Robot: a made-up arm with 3 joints. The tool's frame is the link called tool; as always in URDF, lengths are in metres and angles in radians.
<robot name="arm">
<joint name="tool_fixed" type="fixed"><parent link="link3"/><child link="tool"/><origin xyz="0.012 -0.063 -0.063" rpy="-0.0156 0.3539 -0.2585"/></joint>
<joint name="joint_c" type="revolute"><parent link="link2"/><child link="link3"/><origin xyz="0.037 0.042 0.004"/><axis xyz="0 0 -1"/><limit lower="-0.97" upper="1.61" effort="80" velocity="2.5"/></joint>
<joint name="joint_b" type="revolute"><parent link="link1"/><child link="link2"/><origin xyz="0.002 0.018 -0.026"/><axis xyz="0.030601 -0.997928 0.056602"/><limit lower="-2.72" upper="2.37" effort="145" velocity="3"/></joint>
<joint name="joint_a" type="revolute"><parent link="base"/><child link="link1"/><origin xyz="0.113 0.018 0.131"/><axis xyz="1 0 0"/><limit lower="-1.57" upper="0.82" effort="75" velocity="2.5"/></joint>
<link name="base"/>
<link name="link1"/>
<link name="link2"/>
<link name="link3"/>
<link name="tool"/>
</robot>
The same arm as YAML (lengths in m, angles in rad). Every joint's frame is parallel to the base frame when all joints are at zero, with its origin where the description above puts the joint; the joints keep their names.
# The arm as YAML. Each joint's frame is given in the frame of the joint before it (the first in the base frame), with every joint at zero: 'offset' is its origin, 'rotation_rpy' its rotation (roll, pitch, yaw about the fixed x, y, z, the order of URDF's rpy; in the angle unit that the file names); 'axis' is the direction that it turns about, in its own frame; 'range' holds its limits. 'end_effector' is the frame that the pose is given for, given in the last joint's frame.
length_unit: m
angle_unit: rad
chain:
  - id: joint_a
    offset: [0.113, 0.018, 0.131]
    rotation_rpy: [0.0, 0.0, 0.0]
    axis: [1.0, 0.0, 0.0]
    range: [-1.57, 0.82]
  - id: joint_b
    offset: [0.002, 0.018, -0.026]
    rotation_rpy: [0.0, 0.0, 0.0]
    axis: [0.030601, -0.997928, 0.056602]
    range: [-2.72, 2.37]
  - id: joint_c
    offset: [0.037, 0.042, 0.004]
    rotation_rpy: [0.0, 0.0, 0.0]
    axis: [0.0, 0.0, -1.0]
    range: [-0.97, 1.61]
end_effector:
  offset: [0.012, -0.063, -0.063]
  rotation_rpy: [-0.0156, 0.3539, -0.2585]

